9 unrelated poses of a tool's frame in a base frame.
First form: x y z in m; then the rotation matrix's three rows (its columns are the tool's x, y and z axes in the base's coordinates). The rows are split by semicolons.
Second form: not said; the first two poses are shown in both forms.
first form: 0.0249 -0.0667 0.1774; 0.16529 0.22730 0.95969; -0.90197 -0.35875 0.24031; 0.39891 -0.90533 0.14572
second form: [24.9 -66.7 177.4 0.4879 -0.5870 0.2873 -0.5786]
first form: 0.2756 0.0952 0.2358; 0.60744 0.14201 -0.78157; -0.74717 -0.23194 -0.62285; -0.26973 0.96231 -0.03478
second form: [275.6 95.2 235.8 0.5789 0.6845 -0.2210 -0.3840]
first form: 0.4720 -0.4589 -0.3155; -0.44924 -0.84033 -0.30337; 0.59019 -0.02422 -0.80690; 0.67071 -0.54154 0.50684
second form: [472.0 -458.9 -315.5 0.5083 0.1305 -0.4791 0.7036]
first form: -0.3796 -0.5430 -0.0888; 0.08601 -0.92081 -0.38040; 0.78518 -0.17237 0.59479; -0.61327 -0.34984 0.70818
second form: [-379.6 -543.0 -88.8 0.6368 -0.3709 0.0914 0.6698]
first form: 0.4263 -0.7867 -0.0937; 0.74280 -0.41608 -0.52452; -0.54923 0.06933 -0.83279; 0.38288 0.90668 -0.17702
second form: [426.3 -786.7 -93.7 0.6394 0.6802 -0.3548 -0.0521]
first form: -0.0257 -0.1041 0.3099; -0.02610 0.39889 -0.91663; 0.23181 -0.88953 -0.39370; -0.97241 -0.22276 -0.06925
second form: [-25.7 -104.1 309.9 0.0615 0.6951 0.2268 -0.6794]
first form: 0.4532 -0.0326 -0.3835; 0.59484 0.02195 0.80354; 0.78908 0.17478 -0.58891; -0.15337 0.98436 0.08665
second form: [453.2 -32.6 -383.5 0.6812 0.5774 0.3512 0.2815]
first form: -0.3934 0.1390 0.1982; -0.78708 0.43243 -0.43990; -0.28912 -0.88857 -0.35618; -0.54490 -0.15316 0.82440
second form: [-393.4 139.0 198.2 0.1928 0.2632 0.1361 -0.9354]
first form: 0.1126 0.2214 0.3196; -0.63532 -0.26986 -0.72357; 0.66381 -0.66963 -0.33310; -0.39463 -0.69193 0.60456
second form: [112.6 221.4 319.6 0.2737 -0.3278 -0.3005 0.8529]
